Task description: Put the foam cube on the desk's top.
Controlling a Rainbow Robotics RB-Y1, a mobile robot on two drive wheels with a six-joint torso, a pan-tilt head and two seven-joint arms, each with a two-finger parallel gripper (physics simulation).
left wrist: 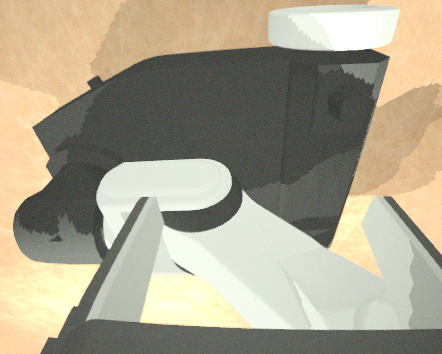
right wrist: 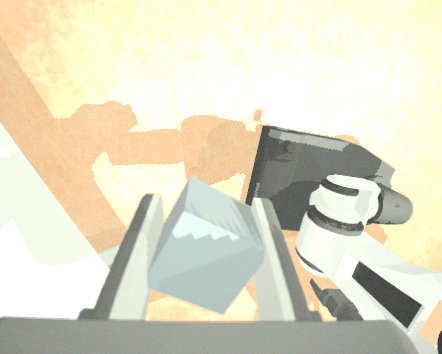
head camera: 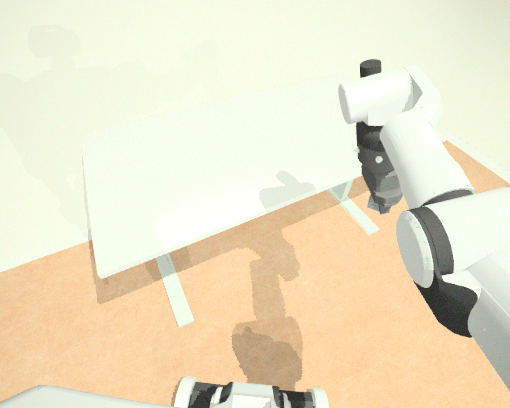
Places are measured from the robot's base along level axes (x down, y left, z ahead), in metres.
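Pixels of known places: left gripper, fingertip midpoint: (left wrist: 261,210) (right wrist: 324,281); right gripper, fingertip midpoint: (right wrist: 207,209) (head camera: 380,203).
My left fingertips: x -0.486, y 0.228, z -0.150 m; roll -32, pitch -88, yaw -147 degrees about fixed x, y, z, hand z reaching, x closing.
Note:
Behind a point stands the place of what it marks.
The foam cube (right wrist: 207,250) {x -1.001, y -0.253, z 0.356 m} is pale blue-grey and sits tilted between the fingers of my right gripper (right wrist: 207,209) {x -0.968, y -0.253, z 0.355 m} (head camera: 378,205) {x -0.968, y -0.253, z 0.355 m}, which is shut on it. In the head view the gripper points down, beside the right part of the desk's near edge and over the floor in the picture. The white desk (head camera: 200,165) {x -0.720, y 0.263, z 0.725 m} (right wrist: 40,240) {x -0.721, y -0.026, z 0.605 m} has a bare-looking top in the head view; its right end is partly hidden behind my right arm. In the right wrist view the desk's edge lies left of the cube. My left gripper (left wrist: 261,210) {x -0.486, y 0.228, z -0.150 m} is open, with no object held between its fingers.
Two desk feet (head camera: 175,295) (head camera: 357,215) reach out over the orange floor (head camera: 125,350) {x 0.000, y 0.627, z 0.185 m}. A pale wall (head camera: 150,50) {x -1.003, y 0.542, z 1.138 m} stands behind the desk. My dark mobile base (left wrist: 215,115) {x -0.169, y 0.143, z -0.197 m} (right wrist: 315,165) {x -0.169, y -0.106, z -0.165 m} shows in both wrist views. Arm shadows fall on the desk top and floor.

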